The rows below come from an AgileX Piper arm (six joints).
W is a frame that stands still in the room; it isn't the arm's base.
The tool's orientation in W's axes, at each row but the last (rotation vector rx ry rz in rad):
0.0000 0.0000 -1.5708
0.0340 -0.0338 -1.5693
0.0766 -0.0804 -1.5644
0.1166 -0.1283 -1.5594
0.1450 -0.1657 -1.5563
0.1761 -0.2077 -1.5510
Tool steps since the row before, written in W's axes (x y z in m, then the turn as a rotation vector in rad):
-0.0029 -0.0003 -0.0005 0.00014 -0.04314 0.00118
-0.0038 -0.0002 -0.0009 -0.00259 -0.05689 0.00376
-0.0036 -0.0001 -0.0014 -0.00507 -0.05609 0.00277
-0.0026 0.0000 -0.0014 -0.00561 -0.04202 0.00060
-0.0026 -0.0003 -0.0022 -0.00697 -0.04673 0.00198
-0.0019 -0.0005 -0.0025 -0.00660 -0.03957 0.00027
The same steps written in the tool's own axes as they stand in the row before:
0.0003 -0.0029 -0.0005 0.04314 0.00014 0.00118
0.0002 -0.0038 -0.0007 0.05689 -0.00250 0.00388
0.0001 -0.0037 -0.0010 0.05607 -0.00505 0.00314
0.0000 -0.0028 -0.0010 0.04198 -0.00580 0.00118
0.0002 -0.0030 -0.0016 0.04670 -0.00692 0.00274
0.0004 -0.0025 -0.0020 0.03951 -0.00687 0.00113

